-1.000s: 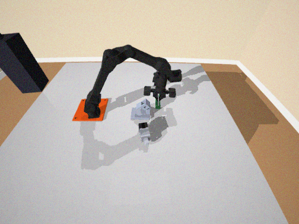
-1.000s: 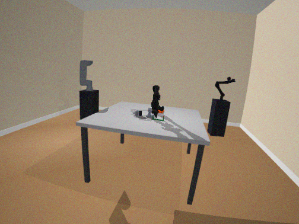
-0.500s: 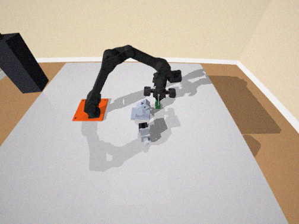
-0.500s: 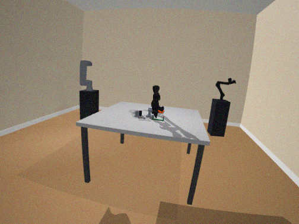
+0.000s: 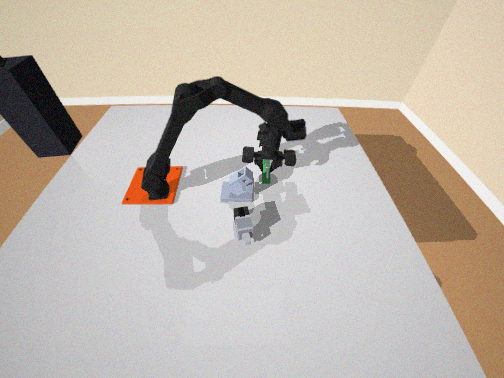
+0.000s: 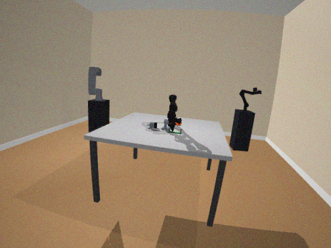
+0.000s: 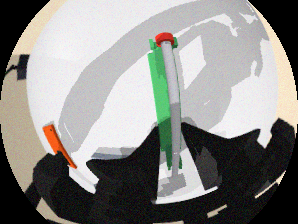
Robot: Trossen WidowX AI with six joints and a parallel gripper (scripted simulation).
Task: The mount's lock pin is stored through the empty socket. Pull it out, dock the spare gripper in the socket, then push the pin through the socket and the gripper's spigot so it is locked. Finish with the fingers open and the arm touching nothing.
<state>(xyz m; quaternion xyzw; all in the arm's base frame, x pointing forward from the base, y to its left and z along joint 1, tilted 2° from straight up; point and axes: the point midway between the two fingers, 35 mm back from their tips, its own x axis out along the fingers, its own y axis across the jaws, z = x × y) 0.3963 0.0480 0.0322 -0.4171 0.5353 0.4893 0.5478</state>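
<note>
The green pin cradle is 2 cm to the left of my gripper tip, 1 cm ahead of it and 1 cm above it. The rest, counted from my gripper tip: grey mount: 10 cm behind, 8 cm to the right, 4 cm above; then spare gripper: 24 cm to the right, 11 cm behind, 1 cm above.
</note>
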